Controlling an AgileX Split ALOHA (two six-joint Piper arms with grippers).
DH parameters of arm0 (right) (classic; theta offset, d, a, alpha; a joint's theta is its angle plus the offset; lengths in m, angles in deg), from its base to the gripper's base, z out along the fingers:
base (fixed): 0 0 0 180
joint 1: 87.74 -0.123 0 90
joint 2: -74.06 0 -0.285 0
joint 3: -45.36 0 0.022 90
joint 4: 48.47 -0.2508 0 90
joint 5: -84.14 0 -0.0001 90
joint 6: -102.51 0.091 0 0
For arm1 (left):
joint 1: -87.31 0.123 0 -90
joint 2: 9.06 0 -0.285 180
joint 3: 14.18 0 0.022 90
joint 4: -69.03 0.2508 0 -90
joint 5: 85.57 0 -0.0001 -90
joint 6: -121.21 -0.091 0 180
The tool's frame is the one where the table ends.
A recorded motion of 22 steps. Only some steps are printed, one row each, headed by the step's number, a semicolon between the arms.
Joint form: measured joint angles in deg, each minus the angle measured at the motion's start. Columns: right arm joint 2, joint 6, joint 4, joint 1, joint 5, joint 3; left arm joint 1, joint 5, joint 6, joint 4, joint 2, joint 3.
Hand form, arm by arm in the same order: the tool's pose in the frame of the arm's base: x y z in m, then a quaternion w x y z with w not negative. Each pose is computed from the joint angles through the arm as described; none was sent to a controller.
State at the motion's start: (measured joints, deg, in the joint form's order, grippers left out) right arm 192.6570 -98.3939 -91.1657 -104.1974 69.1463 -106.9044; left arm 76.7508 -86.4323 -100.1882 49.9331 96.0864 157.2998
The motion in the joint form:
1: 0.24 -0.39 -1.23 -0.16 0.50 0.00; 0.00 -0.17 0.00 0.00 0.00 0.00
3: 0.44 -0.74 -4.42 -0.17 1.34 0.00; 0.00 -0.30 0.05 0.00 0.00 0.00
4: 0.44 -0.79 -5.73 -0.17 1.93 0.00; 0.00 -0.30 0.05 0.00 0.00 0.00
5: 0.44 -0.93 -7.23 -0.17 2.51 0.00; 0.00 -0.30 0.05 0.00 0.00 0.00
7: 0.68 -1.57 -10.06 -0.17 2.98 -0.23; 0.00 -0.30 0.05 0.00 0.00 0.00
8: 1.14 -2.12 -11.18 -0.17 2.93 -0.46; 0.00 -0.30 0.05 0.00 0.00 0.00
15: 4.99 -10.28 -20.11 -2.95 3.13 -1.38; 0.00 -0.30 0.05 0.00 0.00 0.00
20: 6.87 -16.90 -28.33 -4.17 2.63 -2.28; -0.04 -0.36 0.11 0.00 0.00 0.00
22: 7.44 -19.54 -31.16 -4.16 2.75 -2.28; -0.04 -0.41 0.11 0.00 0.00 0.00
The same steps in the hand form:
1: 0.3105 0.1092 0.0929 0.15861 0.02608 0.97621 0.14554; 0.3889 -0.0731 0.2795 0.53735 0.23962 0.80688 0.05278
3: 0.3120 0.1097 0.0924 0.16263 0.05032 0.97361 0.15202; 0.3888 -0.0731 0.2794 0.53651 0.23963 0.80748 0.05214
4: 0.3130 0.1096 0.0928 0.16662 0.06150 0.97198 0.15399; 0.3888 -0.0731 0.2794 0.53651 0.23963 0.80748 0.05214
5: 0.3140 0.1096 0.0932 0.17049 0.07347 0.97010 0.15634; 0.3888 -0.0731 0.2794 0.53651 0.23963 0.80748 0.05214
7: 0.3160 0.1102 0.0931 0.17333 0.09180 0.96707 0.16222; 0.3888 -0.0731 0.2794 0.53651 0.23963 0.80748 0.05214
8: 0.3169 0.1108 0.0913 0.17131 0.09633 0.96664 0.16425; 0.3888 -0.0731 0.2794 0.53651 0.23963 0.80748 0.05214
15: 0.3146 0.1286 0.0730 0.15336 0.07980 0.96989 0.17157; 0.3888 -0.0731 0.2794 0.53651 0.23963 0.80748 0.05214
20: 0.3155 0.1386 0.0659 0.14767 0.08111 0.96808 0.18555; 0.3887 -0.0734 0.2793 0.53615 0.23965 0.80775 0.05149
22: 0.3158 0.1387 0.0629 0.14740 0.08312 0.96775 0.18659; 0.3886 -0.0734 0.2792 0.53582 0.23979 0.80794 0.05133

